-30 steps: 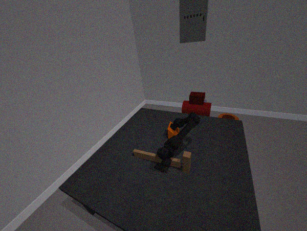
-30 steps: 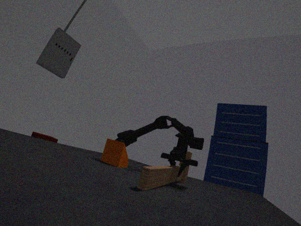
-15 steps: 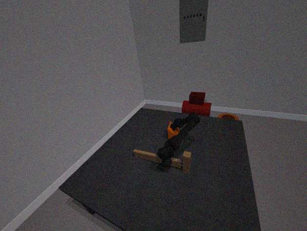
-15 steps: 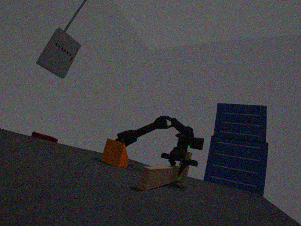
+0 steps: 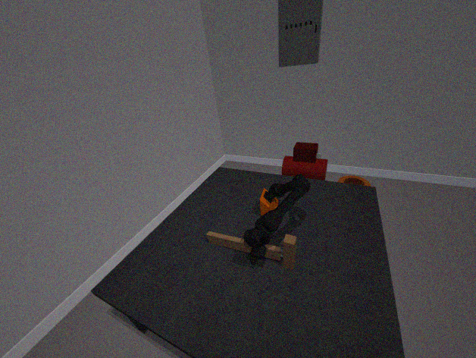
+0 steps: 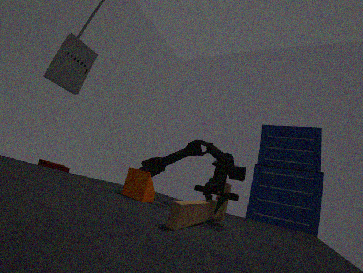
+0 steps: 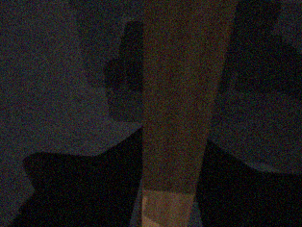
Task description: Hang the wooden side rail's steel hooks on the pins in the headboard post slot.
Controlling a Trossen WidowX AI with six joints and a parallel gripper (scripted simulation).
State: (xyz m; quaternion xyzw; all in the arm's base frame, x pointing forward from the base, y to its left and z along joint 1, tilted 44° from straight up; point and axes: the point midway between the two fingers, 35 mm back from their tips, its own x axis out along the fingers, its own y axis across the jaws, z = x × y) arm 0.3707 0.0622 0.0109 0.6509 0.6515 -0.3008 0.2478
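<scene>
Right now my gripper tip is 130 mm to the right of the headboard post, 40 mm below it and 10 mm short of it.
</scene>
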